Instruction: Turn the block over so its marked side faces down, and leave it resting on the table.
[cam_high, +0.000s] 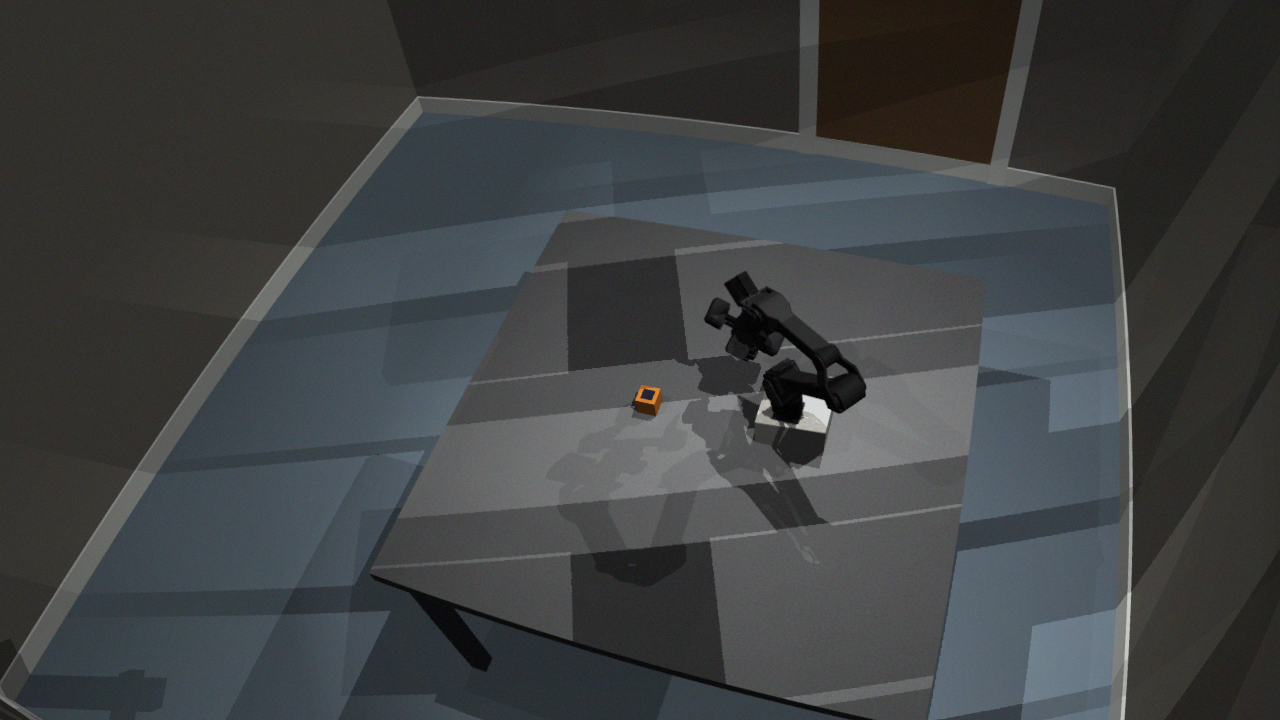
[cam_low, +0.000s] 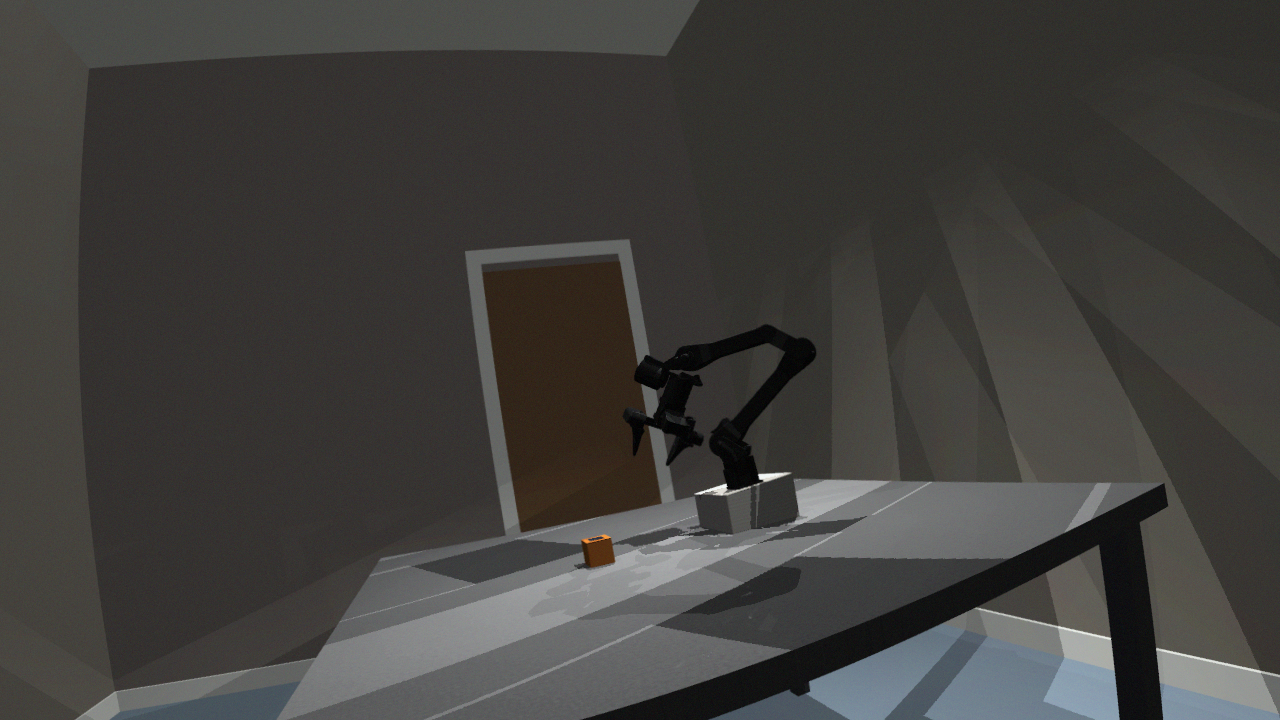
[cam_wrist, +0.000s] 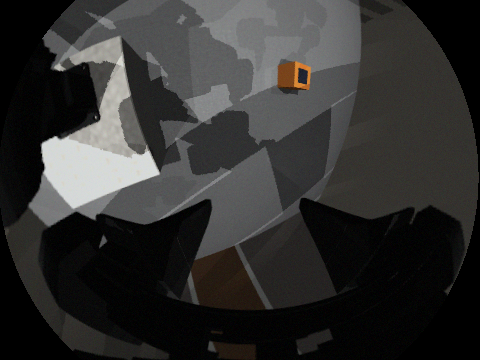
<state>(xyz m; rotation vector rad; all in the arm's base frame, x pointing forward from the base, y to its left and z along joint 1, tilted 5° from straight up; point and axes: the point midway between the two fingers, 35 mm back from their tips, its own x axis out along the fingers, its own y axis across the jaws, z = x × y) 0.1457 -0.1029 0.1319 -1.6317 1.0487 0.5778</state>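
Now: the orange block 180 mm ahead of my gripper tip, 140 mm to the left of it and 140 mm below it.
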